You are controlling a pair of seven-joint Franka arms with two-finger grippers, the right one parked.
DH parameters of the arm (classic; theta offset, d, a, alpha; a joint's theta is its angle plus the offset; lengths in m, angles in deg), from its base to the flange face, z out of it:
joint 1: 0 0.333 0 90
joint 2: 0 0 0 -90
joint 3: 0 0.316 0.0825 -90
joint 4: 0 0 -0.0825 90
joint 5: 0 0.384 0 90
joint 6: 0 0 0.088 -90
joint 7: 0 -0.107 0 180
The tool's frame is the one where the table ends.
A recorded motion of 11 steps. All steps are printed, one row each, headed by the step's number.
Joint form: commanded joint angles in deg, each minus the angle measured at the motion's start. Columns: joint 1, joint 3, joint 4, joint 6, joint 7, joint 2, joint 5.
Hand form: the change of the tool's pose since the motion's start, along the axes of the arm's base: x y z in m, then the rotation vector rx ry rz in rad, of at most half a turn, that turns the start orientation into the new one. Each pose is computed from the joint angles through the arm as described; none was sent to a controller.
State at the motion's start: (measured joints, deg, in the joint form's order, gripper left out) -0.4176 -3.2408 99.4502 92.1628 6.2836 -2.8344 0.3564
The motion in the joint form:
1: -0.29 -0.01 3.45 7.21 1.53 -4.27 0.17
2: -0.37 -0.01 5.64 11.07 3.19 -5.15 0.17
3: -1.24 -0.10 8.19 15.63 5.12 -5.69 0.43
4: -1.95 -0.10 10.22 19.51 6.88 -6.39 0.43
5: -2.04 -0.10 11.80 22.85 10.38 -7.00 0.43
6: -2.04 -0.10 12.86 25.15 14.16 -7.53 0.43
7: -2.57 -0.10 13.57 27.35 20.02 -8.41 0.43
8: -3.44 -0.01 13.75 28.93 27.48 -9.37 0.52
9: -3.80 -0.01 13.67 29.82 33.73 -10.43 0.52
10: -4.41 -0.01 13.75 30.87 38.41 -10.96 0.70
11: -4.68 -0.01 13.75 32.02 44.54 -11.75 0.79
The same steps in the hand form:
1: 0.0180 -0.0034 -0.0614 0.0037 0.0085 0.0196
2: 0.0208 -0.0045 -0.0832 0.0066 -0.0056 0.0464
3: 0.0214 -0.0140 -0.1032 0.0123 -0.0321 0.0606
4: 0.0218 -0.0215 -0.1214 0.0131 -0.0524 0.0782
5: 0.0226 -0.0226 -0.1356 0.0178 -0.0729 0.1369
6: 0.0230 -0.0228 -0.1461 0.0237 -0.0857 0.2023
7: 0.0242 -0.0284 -0.1576 0.0332 -0.0969 0.2945
8: 0.0261 -0.0366 -0.1666 0.0471 -0.1055 0.4094
9: 0.0281 -0.0406 -0.1757 0.0599 -0.1043 0.5114
10: 0.0291 -0.0469 -0.1803 0.0680 -0.1128 0.5802
11: 0.0310 -0.0500 -0.1868 0.0779 -0.1190 0.6811

